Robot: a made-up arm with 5 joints. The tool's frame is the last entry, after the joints. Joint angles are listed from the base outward. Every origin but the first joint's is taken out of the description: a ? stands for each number. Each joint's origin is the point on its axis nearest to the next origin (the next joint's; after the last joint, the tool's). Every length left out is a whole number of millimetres.
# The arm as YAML. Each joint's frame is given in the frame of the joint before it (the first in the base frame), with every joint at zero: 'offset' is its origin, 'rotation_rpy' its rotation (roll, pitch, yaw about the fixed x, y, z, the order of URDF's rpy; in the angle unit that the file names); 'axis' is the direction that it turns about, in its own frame. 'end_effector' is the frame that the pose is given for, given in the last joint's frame.
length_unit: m
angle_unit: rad
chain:
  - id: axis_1
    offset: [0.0, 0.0, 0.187]
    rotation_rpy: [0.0, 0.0, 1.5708]
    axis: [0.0, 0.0, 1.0]
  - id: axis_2
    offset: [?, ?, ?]
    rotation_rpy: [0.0, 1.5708, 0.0]
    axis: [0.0, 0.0, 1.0]
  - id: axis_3
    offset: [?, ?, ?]
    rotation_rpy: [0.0, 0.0, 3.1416]
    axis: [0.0, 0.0, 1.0]
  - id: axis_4
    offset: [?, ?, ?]
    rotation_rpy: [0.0, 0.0, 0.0]
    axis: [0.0, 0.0, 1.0]
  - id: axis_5
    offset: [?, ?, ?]
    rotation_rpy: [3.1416, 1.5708, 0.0]
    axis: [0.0, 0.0, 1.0]
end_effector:
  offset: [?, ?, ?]
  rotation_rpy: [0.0, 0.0, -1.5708]
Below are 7 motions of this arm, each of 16 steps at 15 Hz.
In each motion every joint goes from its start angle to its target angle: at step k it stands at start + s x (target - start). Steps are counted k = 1, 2, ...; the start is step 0. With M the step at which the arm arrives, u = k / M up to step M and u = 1 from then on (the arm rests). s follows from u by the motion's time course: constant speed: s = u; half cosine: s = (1 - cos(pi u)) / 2; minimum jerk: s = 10 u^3 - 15 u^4 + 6 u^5.
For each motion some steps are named. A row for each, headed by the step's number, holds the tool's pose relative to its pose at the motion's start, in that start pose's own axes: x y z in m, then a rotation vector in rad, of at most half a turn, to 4 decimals.
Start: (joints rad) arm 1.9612 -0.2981 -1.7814 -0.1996 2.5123
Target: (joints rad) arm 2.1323 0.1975 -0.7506 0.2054 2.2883
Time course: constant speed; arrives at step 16
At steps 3, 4, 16:
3: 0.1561 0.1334 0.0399 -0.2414 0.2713 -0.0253
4: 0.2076 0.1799 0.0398 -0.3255 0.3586 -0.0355
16: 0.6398 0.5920 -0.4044 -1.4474 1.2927 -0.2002

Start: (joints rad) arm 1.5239 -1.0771 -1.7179 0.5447 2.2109
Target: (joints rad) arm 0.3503 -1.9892 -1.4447 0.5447 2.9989
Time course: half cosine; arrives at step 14
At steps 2, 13, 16:
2: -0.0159 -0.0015 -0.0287 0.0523 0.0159 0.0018
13: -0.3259 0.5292 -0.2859 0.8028 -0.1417 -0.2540
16: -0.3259 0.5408 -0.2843 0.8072 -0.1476 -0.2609

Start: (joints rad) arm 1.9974 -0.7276 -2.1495 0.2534 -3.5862
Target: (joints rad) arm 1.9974 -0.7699 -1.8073 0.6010 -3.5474
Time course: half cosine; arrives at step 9
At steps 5, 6, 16:
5: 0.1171 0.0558 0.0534 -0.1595 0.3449 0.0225
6: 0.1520 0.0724 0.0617 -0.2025 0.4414 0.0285
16: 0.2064 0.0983 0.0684 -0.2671 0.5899 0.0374

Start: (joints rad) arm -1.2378 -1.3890 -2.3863 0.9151 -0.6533
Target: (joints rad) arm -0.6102 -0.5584 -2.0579 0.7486 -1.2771
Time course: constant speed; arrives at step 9
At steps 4, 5, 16:
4: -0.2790 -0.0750 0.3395 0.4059 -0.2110 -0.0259
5: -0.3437 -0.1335 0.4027 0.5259 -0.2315 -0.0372
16: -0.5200 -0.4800 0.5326 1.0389 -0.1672 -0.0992

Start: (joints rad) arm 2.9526 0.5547 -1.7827 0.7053 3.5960
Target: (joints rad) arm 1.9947 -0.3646 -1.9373 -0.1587 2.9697
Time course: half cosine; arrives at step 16
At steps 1, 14, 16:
1: -0.0074 -0.0051 -0.0088 -0.0039 -0.0188 0.0019
14: 0.1279 -0.2791 -0.9976 0.7815 -1.8613 -0.2614
16: 0.1591 -0.2637 -1.0212 0.8549 -1.9169 -0.2919

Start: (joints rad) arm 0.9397 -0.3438 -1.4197 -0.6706 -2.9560
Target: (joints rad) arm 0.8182 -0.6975 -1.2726 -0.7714 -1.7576
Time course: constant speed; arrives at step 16
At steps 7, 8, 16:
7: -0.0886 0.0018 -0.0437 -0.0298 -0.1363 0.4808
8: -0.1006 0.0028 -0.0508 -0.0404 -0.1546 0.5488
16: -0.1882 0.0165 -0.1145 -0.1803 -0.2759 1.0844

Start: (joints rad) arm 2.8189 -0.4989 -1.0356 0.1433 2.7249
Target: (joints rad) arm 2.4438 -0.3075 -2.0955 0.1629 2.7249
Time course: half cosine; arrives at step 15
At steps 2, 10, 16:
2: -0.0171 -0.0163 -0.0080 0.0295 -0.0271 0.0026
10: -0.2420 -0.2052 -0.2453 0.5151 -0.4636 -0.0396
16: -0.2940 -0.2199 -0.3585 0.6823 -0.6151 -0.0937

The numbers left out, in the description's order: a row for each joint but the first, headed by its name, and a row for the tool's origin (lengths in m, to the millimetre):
axis_2: 0.0 0.0 0.0
axis_3: -0.342 -0.064 0.0
axis_4: -0.444 0.1 0.0
axis_5: -0.14 0.11 0.0
tool: 0.0 0.0 0.0

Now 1 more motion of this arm.
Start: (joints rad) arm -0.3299 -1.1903 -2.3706 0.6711 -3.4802
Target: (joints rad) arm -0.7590 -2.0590 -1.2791 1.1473 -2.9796
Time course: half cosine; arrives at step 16
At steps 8, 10, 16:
8: 0.0407 0.1467 -0.0791 0.0134 0.3586 0.0513
10: 0.0845 0.1997 -0.1138 0.0607 0.4951 0.0751
16: 0.1845 0.2709 -0.1710 0.1851 0.7036 0.1172

